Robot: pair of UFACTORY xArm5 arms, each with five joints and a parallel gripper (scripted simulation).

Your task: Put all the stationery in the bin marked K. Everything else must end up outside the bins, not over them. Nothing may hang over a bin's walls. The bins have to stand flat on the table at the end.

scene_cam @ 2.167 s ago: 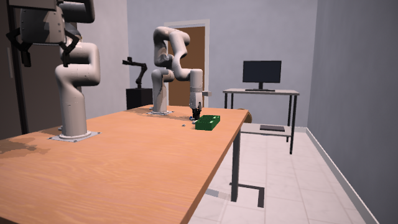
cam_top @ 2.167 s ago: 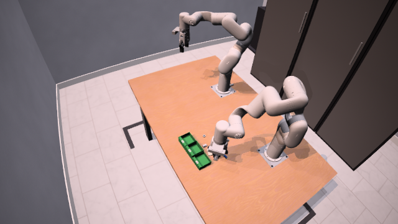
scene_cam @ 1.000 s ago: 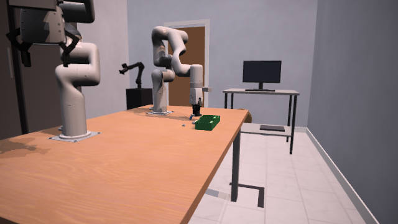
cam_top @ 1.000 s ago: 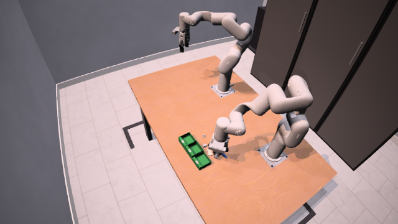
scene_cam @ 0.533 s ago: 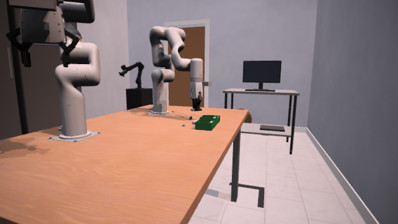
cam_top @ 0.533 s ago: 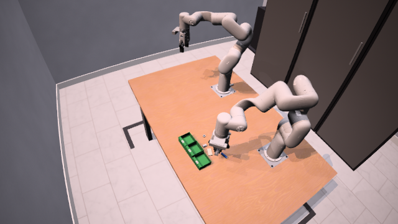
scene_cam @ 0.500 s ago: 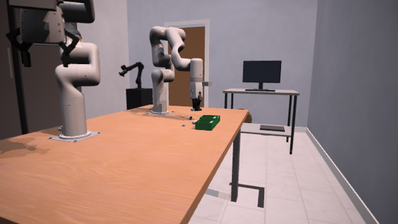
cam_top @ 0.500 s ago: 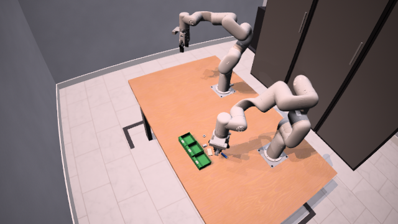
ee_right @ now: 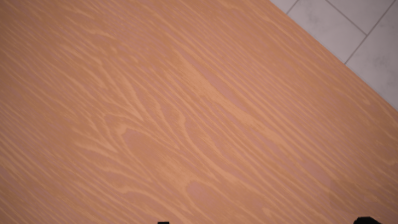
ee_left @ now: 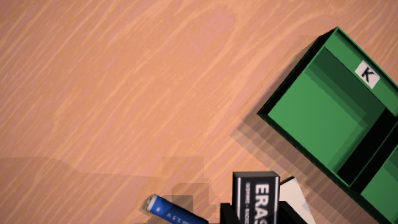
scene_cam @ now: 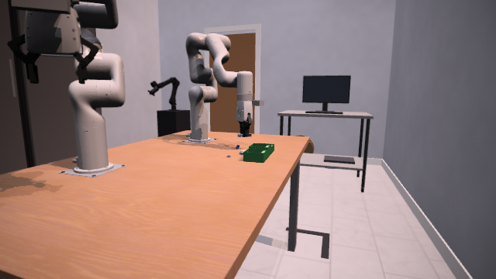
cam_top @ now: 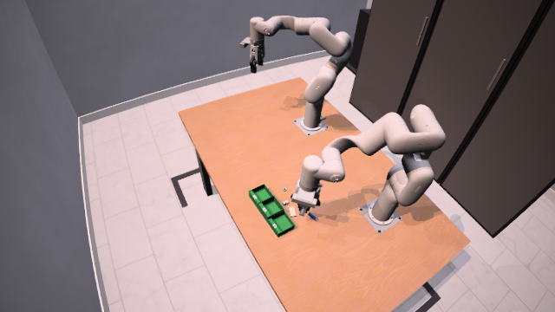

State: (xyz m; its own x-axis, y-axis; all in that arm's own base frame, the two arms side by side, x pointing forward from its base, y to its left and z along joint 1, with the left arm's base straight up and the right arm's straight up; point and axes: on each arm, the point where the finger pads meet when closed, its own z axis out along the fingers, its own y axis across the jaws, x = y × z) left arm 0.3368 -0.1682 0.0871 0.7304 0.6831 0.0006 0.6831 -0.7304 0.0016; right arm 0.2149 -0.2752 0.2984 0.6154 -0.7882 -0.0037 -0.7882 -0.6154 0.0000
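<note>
My left gripper is now 10 cm to the left of the silver sharpener, 8 cm above it and 3 cm short of it. Round my left hand: cream block 9 cm below, 4 cm to the right, 2 cm ahead; blue battery 8 cm below, 5 cm behind, 2 cm to the left; black-and-white eraser 1 cm below.
</note>
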